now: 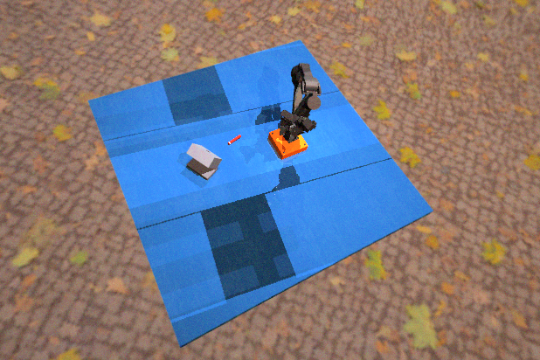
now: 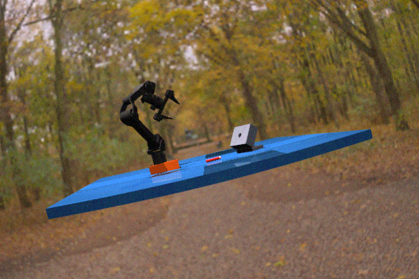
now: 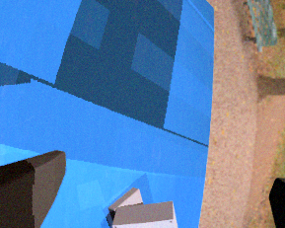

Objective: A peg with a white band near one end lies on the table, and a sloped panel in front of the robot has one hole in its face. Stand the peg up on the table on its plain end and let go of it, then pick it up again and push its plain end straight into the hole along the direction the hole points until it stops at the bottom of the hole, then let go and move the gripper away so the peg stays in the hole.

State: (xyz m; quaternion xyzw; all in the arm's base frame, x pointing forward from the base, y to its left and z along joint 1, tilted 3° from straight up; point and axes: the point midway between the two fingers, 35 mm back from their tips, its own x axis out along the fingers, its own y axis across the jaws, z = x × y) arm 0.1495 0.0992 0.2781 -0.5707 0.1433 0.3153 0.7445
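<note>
The red peg is 10 cm ahead of my gripper tip, 27 cm to the right of it and 29 cm below it. From my gripper tip the other things lie so: dark foot 30 cm ahead, 21 cm to the right, 29 cm below; grey sloped panel 28 cm ahead, 22 cm to the right, 22 cm below.
</note>
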